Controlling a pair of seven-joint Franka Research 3 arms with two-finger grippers.
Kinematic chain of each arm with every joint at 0, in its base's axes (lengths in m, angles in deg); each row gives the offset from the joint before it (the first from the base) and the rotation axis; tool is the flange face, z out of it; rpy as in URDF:
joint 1: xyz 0 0 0.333 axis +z
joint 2: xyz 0 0 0 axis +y
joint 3: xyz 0 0 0.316 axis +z
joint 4: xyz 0.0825 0 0 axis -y
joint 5: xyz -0.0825 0 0.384 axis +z
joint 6: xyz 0 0 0 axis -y
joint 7: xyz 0.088 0 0 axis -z
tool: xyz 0 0 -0.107 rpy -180 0 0
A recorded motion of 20 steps. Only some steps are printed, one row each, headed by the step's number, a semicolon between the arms.
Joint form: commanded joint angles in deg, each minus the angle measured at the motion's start. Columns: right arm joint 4, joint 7, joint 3, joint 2, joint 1, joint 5, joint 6; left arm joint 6, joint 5, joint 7, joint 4, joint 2, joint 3, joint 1.
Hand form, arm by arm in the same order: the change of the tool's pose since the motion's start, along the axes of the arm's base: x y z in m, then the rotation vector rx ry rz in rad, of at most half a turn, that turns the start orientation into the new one. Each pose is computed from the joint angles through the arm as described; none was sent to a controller.
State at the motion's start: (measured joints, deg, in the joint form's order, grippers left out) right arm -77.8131 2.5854 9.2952 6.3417 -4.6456 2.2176 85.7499; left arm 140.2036 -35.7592 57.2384 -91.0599 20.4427 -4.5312 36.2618
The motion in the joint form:
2: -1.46 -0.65 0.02 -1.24 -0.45 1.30 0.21; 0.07 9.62 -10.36 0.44 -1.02 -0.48 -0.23
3: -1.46 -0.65 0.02 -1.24 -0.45 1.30 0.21; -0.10 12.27 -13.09 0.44 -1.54 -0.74 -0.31
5: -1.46 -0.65 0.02 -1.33 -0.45 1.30 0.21; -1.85 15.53 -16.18 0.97 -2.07 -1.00 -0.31
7: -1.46 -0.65 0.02 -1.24 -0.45 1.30 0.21; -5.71 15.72 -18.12 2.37 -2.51 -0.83 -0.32
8: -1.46 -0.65 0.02 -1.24 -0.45 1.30 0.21; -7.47 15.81 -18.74 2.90 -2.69 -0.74 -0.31
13: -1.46 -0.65 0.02 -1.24 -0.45 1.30 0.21; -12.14 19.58 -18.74 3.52 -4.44 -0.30 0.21
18: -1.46 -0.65 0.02 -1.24 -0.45 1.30 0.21; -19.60 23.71 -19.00 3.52 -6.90 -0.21 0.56
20: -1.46 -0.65 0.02 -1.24 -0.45 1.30 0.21; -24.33 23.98 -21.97 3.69 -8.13 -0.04 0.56
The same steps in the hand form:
2: -0.0060 -0.0010 0.0010 0.0188 0.0011 0.0063; 0.0024 -0.0077 0.0167 0.0332 0.0617 0.0698
3: -0.0060 -0.0010 0.0010 0.0188 0.0011 0.0063; 0.0030 -0.0120 0.0227 0.0445 0.0765 0.0854
5: -0.0066 -0.0009 0.0019 0.0186 -0.0005 0.0063; 0.0034 -0.0168 0.0304 0.0519 0.1074 0.0946
7: -0.0060 -0.0010 0.0010 0.0188 0.0011 0.0063; 0.0019 -0.0194 0.0403 0.0163 0.1334 0.0984
8: -0.0060 -0.0010 0.0010 0.0188 0.0011 0.0063; 0.0009 -0.0204 0.0436 0.0022 0.1476 0.0970
13: -0.0060 -0.0010 0.0010 0.0188 0.0011 0.0063; -0.0121 -0.0186 0.0599 0.0416 0.2082 0.0732
18: -0.0060 -0.0010 0.0010 0.0188 0.0011 0.0063; -0.0286 -0.0260 0.0728 0.0608 0.3126 0.0350
20: -0.0060 -0.0010 0.0010 0.0188 0.0011 0.0063; -0.0373 -0.0324 0.0789 0.0113 0.3638 0.0582

